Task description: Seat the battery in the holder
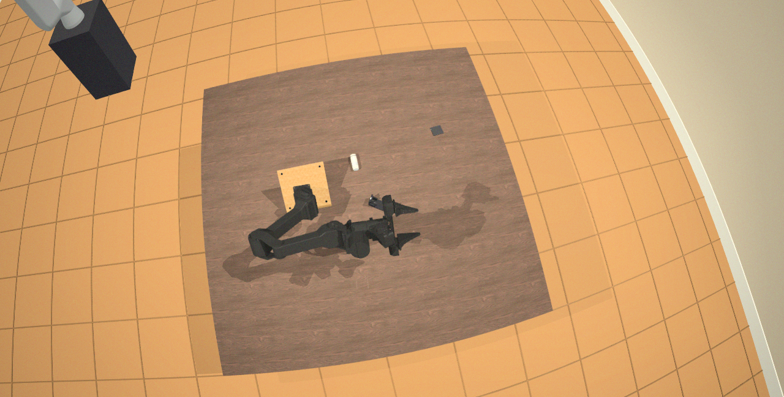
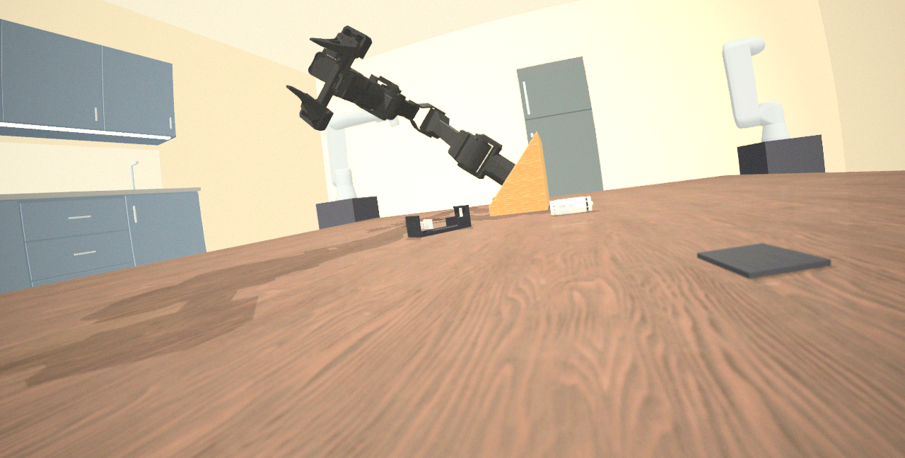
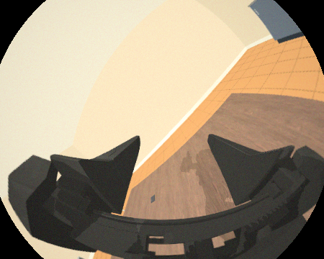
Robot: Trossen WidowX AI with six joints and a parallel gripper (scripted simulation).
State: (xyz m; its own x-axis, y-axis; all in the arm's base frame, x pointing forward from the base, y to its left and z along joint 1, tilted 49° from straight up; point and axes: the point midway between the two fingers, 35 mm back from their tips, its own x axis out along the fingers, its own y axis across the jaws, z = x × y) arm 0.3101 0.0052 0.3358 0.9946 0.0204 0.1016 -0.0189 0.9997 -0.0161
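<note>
My gripper tip is 370 mm to the right of the battery, 280 mm above it and 130 mm past it. Round my gripper tip: dark flat square: 450 mm to the left, 290 mm below, 220 mm ahead.
</note>
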